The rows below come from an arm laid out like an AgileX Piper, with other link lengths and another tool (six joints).
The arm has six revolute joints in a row. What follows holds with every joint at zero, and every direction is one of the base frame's.
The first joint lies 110.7 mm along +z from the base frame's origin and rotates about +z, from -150 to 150 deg.
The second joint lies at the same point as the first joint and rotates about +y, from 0 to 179.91 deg.
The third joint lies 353 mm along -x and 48.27 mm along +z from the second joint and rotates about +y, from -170 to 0 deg.
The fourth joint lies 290.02 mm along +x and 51.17 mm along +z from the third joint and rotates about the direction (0.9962, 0, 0.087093), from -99.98 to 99.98 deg.
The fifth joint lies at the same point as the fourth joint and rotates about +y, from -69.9 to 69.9 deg.
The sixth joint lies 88.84 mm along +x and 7.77 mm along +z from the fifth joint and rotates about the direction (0.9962, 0, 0.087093), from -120 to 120 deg.
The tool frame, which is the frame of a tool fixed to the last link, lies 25.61 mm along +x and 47 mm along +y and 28.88 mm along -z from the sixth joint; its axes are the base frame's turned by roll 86.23, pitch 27.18 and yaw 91.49 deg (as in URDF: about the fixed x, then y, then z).
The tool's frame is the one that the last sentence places.
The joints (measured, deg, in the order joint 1, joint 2, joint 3, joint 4, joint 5, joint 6), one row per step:
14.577, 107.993, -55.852, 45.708, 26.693, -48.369
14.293, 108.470, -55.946, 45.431, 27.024, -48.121
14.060, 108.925, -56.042, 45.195, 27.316, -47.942
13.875, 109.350, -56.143, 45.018, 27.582, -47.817
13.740, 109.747, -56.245, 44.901, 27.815, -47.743
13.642, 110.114, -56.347, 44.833, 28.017, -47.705
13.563, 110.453, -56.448, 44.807, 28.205, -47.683
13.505, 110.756, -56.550, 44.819, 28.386, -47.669
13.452, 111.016, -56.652, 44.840, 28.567, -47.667
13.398, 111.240, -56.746, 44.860, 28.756, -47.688
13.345, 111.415, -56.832, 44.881, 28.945, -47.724
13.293, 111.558, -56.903, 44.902, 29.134, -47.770
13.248, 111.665, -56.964, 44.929, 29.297, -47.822
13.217, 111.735, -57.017, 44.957, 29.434, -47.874
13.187, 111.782, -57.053, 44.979, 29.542, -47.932
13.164, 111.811, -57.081, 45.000, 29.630, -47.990
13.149, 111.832, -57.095, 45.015, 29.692, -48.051
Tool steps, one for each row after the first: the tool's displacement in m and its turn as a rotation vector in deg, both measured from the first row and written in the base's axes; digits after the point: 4 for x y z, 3 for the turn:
0.0007, -0.0016, -0.0027, -0.097, 0.692, -0.136
0.0014, -0.0029, -0.0053, -0.192, 1.310, -0.211
0.0020, -0.0039, -0.0076, -0.263, 1.862, -0.248
0.0025, -0.0046, -0.0097, -0.311, 2.349, -0.251
0.0029, -0.0050, -0.0117, -0.339, 2.776, -0.237
0.0034, -0.0053, -0.0134, -0.341, 3.165, -0.227
0.0037, -0.0054, -0.0149, -0.315, 3.515, -0.222
0.0041, -0.0055, -0.0161, -0.274, 3.820, -0.207
0.0044, -0.0056, -0.0170, -0.231, 4.095, -0.169
0.0047, -0.0057, -0.0177, -0.181, 4.324, -0.117
0.0048, -0.0058, -0.0183, -0.129, 4.532, -0.055
0.0049, -0.0060, -0.0186, -0.077, 4.693, 0.002
0.0050, -0.0060, -0.0188, -0.027, 4.803, 0.061
0.0051, -0.0061, -0.0189, 0.010, 4.881, 0.117
0.0051, -0.0062, -0.0189, 0.040, 4.933, 0.171
0.0051, -0.0063, -0.0190, 0.056, 4.968, 0.228

